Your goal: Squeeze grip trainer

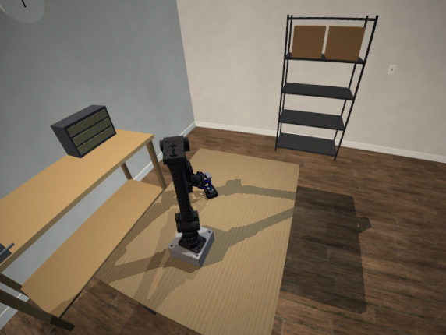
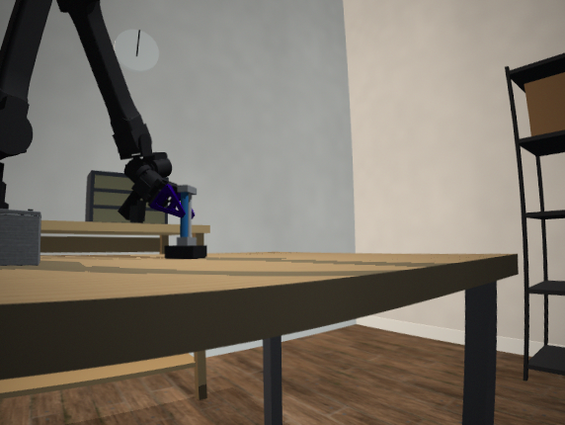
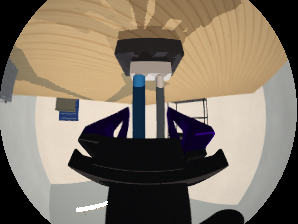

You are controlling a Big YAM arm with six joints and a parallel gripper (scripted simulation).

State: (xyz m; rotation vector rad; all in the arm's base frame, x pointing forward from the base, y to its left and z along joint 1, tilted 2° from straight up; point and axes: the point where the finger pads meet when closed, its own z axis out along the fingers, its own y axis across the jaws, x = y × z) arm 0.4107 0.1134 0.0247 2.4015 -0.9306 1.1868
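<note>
Now: hand 10 mm above the grip trainer. The rest, counted from my hand: thin grey bar 10 mm ahead, 10 mm to the left.
</note>
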